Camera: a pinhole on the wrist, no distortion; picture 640 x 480 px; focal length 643.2 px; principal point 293.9 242.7 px. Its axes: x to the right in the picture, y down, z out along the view. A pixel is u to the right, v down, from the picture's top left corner.
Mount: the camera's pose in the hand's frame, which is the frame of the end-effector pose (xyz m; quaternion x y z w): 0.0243 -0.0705 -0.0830 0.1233 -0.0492 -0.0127 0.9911
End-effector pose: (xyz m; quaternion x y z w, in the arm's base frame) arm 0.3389 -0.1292 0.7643 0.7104 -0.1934 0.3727 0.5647
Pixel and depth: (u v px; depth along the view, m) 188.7 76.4 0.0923
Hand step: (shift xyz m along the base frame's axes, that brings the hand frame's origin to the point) 0.0798 0.0343 -0.0762
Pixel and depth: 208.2 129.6 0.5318
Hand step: 0.2595 -0.3111 -0.2987
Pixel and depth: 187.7 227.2 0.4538
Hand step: 0.1764 -0.2865 -0.2251
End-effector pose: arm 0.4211 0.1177 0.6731 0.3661 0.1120 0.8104 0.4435
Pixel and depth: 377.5 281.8 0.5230
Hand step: 0.3963 0.0679 0.2419
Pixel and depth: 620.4 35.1 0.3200
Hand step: 0.2599 0.2391 0.0989
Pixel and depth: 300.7 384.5 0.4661
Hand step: 0.3311 -0.0202 0.2265
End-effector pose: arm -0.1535 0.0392 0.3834 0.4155 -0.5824 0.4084 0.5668
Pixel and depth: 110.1 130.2 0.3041
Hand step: 0.1230 -0.2390 -0.0970
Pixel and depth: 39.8 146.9 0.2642
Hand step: 0.1124 -0.1963 -0.1094
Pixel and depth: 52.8 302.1 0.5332
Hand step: 0.0038 -0.4438 -0.2369
